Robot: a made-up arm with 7 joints. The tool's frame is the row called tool. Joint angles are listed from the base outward. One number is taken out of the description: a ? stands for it. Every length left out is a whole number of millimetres.
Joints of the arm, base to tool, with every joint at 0 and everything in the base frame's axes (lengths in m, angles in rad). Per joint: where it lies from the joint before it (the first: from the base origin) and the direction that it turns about. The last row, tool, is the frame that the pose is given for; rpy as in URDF.
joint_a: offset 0.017 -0.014 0.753 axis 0 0 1
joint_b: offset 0.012 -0.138 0 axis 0 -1 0
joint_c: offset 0.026 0 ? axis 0 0 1
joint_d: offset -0.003 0.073 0 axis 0 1 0
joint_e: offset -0.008 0 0.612 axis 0 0 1
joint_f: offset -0.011 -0.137 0 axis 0 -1 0
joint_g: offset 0.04 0 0.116 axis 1 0 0
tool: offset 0 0.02 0.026 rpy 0.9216 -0.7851 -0.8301
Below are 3 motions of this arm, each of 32 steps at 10 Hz.
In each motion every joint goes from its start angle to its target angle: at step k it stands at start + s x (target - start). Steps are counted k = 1, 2, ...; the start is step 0. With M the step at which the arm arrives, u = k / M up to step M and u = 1 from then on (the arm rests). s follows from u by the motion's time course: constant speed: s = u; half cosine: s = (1 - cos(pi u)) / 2; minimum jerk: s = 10 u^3 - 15 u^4 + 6 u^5.
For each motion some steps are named. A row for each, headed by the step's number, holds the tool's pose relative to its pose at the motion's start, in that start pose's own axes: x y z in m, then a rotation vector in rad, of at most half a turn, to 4 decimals.
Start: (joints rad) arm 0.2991 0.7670 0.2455 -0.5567 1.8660 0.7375 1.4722
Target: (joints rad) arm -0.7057 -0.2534 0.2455 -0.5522 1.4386 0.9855 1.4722
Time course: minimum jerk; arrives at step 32
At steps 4, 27, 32:
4: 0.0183 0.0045 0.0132 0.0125 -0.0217 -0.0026
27: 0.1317 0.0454 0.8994 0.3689 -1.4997 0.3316
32: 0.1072 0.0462 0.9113 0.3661 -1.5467 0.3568

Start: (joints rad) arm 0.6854 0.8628 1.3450 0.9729 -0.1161 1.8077 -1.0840
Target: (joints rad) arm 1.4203 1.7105 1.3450 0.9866 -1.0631 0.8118 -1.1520
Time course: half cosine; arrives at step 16
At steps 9, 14, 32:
9: 0.3406 0.1843 0.5384 -0.3117 -0.1551 0.7345
14: 0.3231 0.2625 0.9179 -0.8777 -0.1086 0.8588
32: 0.3126 0.2700 0.9547 -0.9444 -0.0955 0.8500

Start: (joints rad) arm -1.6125 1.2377 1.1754 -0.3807 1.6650 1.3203 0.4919
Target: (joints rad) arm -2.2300 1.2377 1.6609 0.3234 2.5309 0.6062 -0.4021
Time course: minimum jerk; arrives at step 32
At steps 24, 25, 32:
24: 0.2282 -0.8053 0.5566 0.0026 -0.1671 -0.6728
25: 0.2191 -0.8273 0.5767 0.0197 -0.1765 -0.6783
32: 0.1938 -0.8780 0.6246 0.0631 -0.2034 -0.6851

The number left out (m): 0.437
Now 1 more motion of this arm.
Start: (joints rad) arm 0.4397 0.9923 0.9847 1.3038 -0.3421 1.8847 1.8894
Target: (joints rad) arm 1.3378 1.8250 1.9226 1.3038 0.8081 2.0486 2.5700
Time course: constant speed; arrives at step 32
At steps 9, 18, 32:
9: -0.3018 0.0217 0.0104 0.3049 0.5084 -0.4679
18: -0.5904 -0.0142 0.1237 0.3655 0.9654 -0.9644
32: -0.9129 -0.2398 0.4186 0.0147 1.3653 -1.6577

